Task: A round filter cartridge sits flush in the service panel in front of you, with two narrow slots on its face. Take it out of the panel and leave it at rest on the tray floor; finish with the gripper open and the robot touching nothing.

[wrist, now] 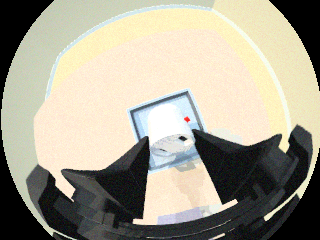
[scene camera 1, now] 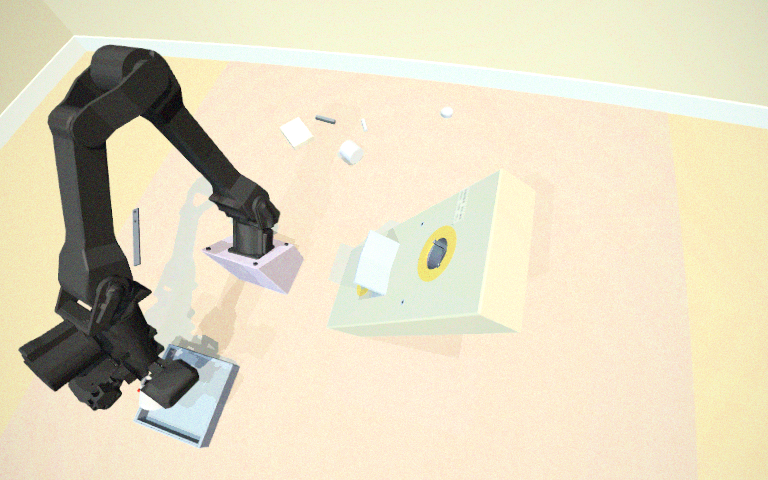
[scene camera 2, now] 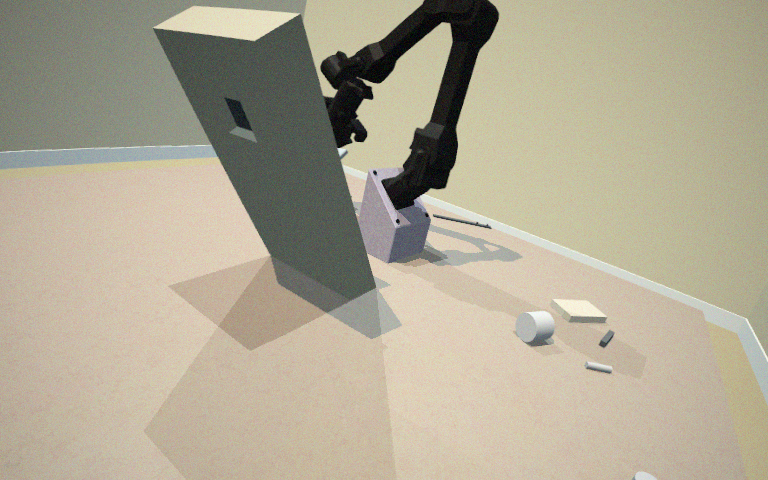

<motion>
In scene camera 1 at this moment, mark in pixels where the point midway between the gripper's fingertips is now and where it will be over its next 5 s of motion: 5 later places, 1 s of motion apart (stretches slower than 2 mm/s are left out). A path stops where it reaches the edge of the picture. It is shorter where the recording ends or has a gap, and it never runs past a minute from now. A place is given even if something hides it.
My gripper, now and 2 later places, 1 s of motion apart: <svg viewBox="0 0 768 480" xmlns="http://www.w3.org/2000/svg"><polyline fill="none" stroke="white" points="155,387 180,388 154,390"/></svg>
</motion>
